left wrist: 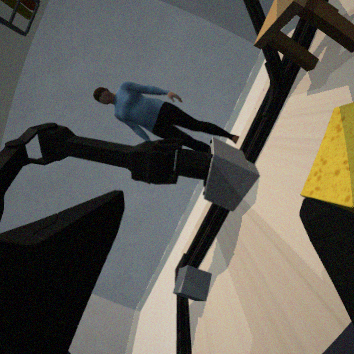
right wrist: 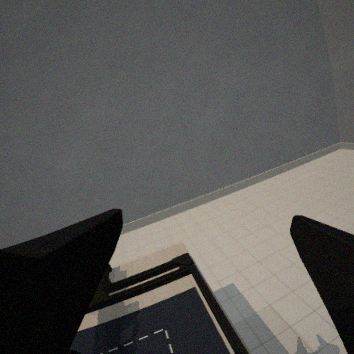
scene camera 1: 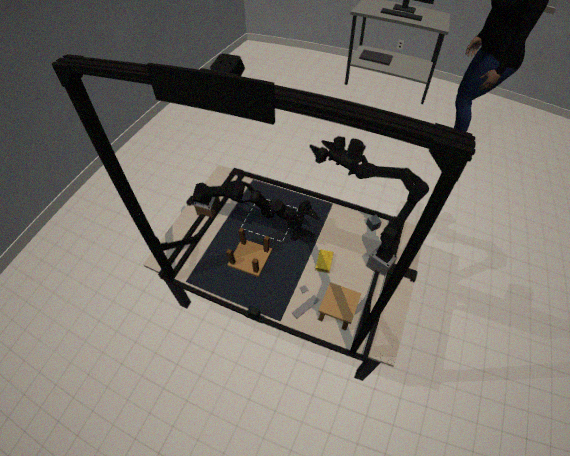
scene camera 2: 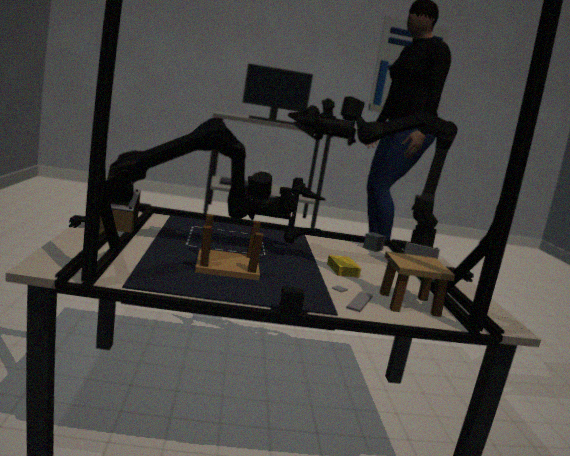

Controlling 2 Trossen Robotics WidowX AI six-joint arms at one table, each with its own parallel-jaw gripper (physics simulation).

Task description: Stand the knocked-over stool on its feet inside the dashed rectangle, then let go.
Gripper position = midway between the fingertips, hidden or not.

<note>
My left gripper [scene camera 2: 323,214] is open and holds nothing. Also in view: a yellow sponge [left wrist: 322,183]. My right gripper [scene camera 2: 291,118] is open, with nothing in its grasp.
My left gripper also shows in the left wrist view [left wrist: 214,202]. My right gripper is seen too in the right wrist view [right wrist: 206,220]. The right wrist view does not show the yellow sponge: it is out of frame.
</note>
